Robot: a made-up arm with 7 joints. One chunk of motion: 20 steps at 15 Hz.
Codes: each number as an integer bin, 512 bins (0 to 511) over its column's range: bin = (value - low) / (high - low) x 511, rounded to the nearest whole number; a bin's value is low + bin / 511 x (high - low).
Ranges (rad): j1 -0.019..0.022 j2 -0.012..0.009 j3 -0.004..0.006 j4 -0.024..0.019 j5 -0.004..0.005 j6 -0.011..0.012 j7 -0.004..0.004
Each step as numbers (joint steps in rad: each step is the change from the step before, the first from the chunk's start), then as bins.
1 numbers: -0.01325 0.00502 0.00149 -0.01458 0.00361 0.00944 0.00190
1 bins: 72 414 281 112 432 454 377
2 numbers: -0.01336 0.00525 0.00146 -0.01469 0.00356 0.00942 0.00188
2 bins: 70 420 279 111 429 454 376
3 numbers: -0.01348 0.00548 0.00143 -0.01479 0.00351 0.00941 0.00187
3 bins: 69 425 277 109 426 453 375
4 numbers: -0.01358 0.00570 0.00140 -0.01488 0.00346 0.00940 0.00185
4 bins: 68 431 276 108 424 453 374
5 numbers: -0.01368 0.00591 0.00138 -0.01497 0.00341 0.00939 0.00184
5 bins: 66 436 275 107 421 453 373
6 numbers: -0.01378 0.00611 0.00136 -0.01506 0.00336 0.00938 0.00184
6 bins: 65 441 274 106 418 453 373
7 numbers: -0.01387 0.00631 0.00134 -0.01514 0.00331 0.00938 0.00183
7 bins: 64 446 273 105 415 453 372
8 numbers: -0.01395 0.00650 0.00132 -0.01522 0.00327 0.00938 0.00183
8 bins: 63 450 272 104 413 453 372
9 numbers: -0.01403 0.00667 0.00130 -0.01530 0.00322 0.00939 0.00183
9 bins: 62 454 271 103 410 453 372
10 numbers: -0.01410 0.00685 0.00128 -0.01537 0.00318 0.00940 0.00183
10 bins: 61 459 270 103 408 453 372
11 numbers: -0.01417 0.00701 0.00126 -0.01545 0.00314 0.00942 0.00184
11 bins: 60 463 269 102 405 454 373
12 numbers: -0.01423 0.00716 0.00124 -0.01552 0.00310 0.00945 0.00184
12 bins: 59 466 268 101 403 454 373
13 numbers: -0.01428 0.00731 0.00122 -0.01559 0.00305 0.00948 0.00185
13 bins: 59 470 267 100 400 455 374
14 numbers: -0.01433 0.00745 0.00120 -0.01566 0.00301 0.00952 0.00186
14 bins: 58 473 266 99 398 456 374
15 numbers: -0.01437 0.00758 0.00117 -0.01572 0.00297 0.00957 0.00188
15 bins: 58 476 264 98 396 457 376
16 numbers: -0.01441 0.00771 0.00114 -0.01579 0.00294 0.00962 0.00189
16 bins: 57 480 263 98 394 458 376
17 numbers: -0.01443 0.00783 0.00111 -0.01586 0.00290 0.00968 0.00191
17 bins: 57 483 261 97 392 459 378
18 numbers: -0.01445 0.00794 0.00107 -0.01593 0.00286 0.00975 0.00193
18 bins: 57 485 259 96 389 461 379
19 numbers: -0.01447 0.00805 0.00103 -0.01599 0.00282 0.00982 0.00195
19 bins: 56 488 257 95 387 463 380
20 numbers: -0.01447 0.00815 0.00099 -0.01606 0.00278 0.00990 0.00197
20 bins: 56 490 255 94 385 464 381
